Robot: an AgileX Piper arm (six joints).
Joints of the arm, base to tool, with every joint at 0 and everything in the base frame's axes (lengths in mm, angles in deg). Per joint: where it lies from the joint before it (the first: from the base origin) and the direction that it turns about. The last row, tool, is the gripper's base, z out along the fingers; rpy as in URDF.
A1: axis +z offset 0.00 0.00 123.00
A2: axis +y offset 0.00 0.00 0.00
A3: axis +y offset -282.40 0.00 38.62
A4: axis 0.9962 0 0.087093 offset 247.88 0.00 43.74
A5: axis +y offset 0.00 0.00 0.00
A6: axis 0.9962 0 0.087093 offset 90.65 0.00 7.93
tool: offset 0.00 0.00 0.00 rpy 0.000 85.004 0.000
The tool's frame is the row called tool.
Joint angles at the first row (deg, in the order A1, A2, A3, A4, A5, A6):
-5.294, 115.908, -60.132, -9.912, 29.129, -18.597
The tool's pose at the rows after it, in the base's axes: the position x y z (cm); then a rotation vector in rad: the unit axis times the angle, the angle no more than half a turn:
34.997 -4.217 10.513 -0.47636 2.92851 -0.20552
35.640 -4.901 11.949 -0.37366 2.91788 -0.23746
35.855 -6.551 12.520 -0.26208 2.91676 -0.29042
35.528 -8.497 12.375 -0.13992 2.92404 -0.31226
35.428 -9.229 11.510 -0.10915 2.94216 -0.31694
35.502 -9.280 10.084 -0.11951 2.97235 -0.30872
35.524 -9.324 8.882 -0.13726 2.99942 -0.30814
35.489 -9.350 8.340 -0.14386 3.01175 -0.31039
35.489 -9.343 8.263 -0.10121 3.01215 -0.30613
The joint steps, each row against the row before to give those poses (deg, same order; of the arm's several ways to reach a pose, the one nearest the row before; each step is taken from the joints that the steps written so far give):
-0.246, -1.907, -0.980, -0.099, 2.032, 2.656
-0.689, -1.081, -2.218, -1.646, 1.970, 4.206
-2.072, -0.128, -1.232, -3.269, 0.727, 4.646
-2.929, 0.285, -0.001, -1.442, -0.347, 3.035
-1.093, 1.407, -0.017, -0.680, -0.454, 0.828
-0.058, 2.354, -0.175, -0.175, -0.436, -0.051
0.000, 2.003, -0.187, -0.574, -0.219, -0.002
0.001, 0.862, 0.000, -0.476, -0.115, 0.242
-0.001, 0.121, -0.002, 0.063, -0.050, 1.584

